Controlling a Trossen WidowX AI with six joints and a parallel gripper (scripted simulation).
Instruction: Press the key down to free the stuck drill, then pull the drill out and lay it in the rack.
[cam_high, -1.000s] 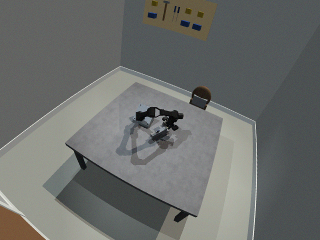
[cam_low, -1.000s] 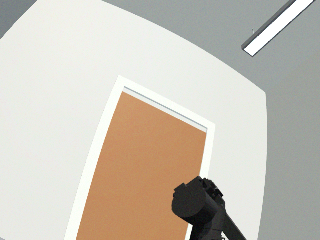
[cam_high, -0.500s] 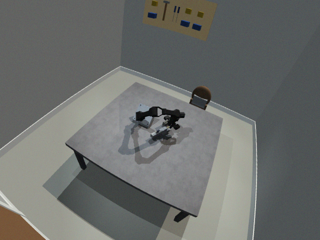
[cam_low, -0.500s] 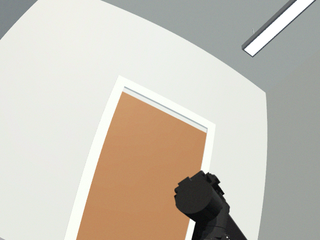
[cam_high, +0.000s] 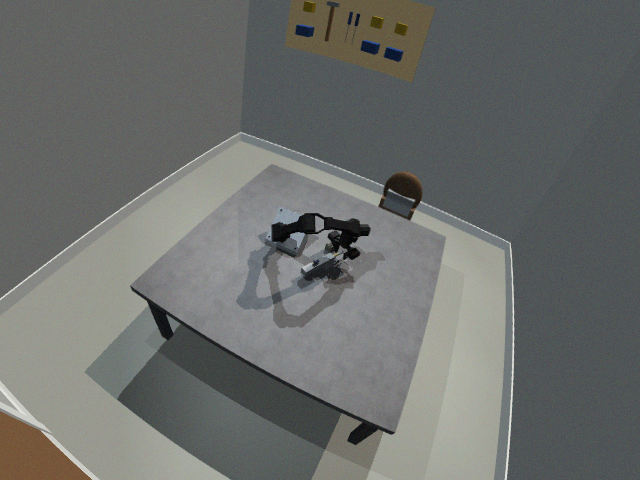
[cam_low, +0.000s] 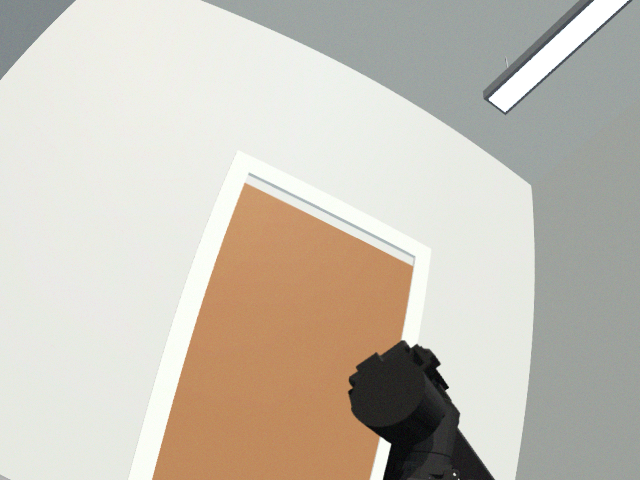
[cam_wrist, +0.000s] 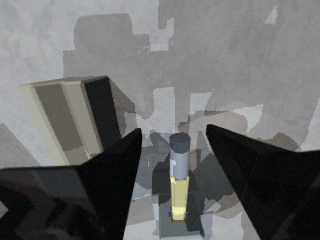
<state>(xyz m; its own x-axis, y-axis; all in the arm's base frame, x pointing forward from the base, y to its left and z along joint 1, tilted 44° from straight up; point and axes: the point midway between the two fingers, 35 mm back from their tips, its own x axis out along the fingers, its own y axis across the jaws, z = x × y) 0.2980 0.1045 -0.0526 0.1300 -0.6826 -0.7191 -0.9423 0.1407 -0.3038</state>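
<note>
My gripper tip is now 5 cm to the left of the drill, 3 cm below it and 2 cm past it. Also, from my gripper tip: grey fixture block (15 cm to the right, 5 cm behind, 2 cm above); rack (7 cm behind, 4 cm to the left); blue key (17 cm to the right, 6 cm behind, 3 cm above).
</note>
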